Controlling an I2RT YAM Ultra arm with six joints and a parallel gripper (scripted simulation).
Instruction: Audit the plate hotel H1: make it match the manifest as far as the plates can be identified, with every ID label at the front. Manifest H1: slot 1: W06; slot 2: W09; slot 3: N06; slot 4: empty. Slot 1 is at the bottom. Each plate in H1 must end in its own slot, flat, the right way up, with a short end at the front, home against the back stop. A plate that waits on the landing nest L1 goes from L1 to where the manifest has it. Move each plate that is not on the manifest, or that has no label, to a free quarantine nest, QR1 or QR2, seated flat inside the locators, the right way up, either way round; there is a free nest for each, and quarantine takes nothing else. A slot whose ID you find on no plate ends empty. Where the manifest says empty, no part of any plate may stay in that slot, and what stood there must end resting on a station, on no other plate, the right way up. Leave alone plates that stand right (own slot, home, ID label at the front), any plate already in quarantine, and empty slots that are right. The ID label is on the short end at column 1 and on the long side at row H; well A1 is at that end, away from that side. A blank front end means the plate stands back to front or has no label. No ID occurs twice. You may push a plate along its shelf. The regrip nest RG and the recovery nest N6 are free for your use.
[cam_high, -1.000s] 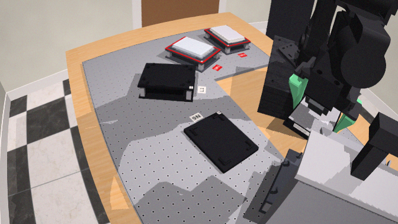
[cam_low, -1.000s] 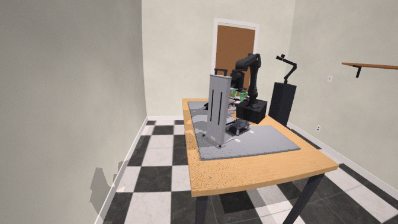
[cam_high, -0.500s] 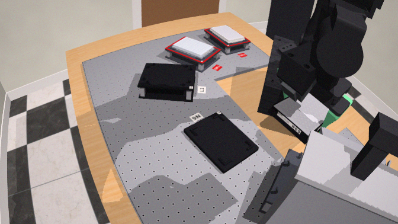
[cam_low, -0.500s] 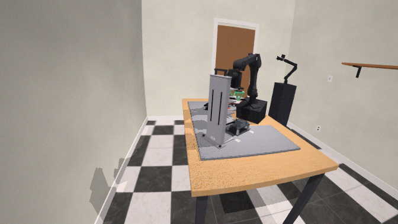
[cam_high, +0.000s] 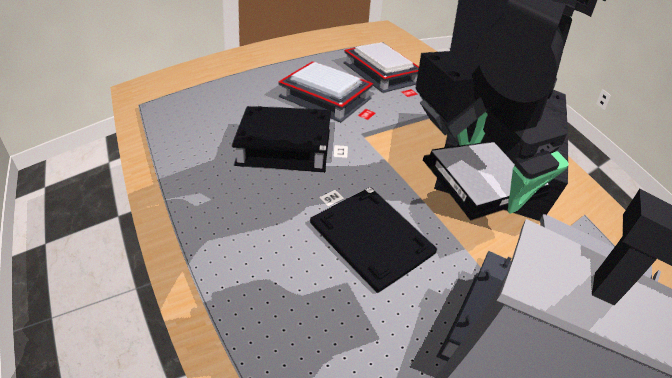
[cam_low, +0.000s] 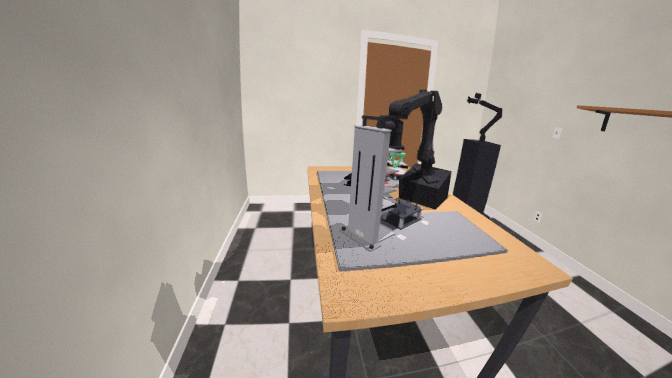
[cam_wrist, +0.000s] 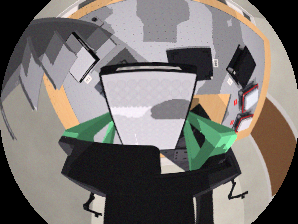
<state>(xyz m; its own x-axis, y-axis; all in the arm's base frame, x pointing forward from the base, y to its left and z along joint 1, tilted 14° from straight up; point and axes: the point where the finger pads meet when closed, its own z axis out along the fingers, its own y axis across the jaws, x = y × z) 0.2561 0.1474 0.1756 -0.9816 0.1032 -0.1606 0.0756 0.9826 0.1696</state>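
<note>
Right now my hand is 20 mm short of the flat black nest N6, 150 mm to the left of it and 240 mm above it. The rest, counted from my hand: plate hotel H1 (170 mm ahead, 220 mm to the left, 30 mm below); tag L1 (30 mm behind, 350 mm to the right, 250 mm below); N6 tag (40 mm ahead, 250 mm to the right, 250 mm below).
</note>
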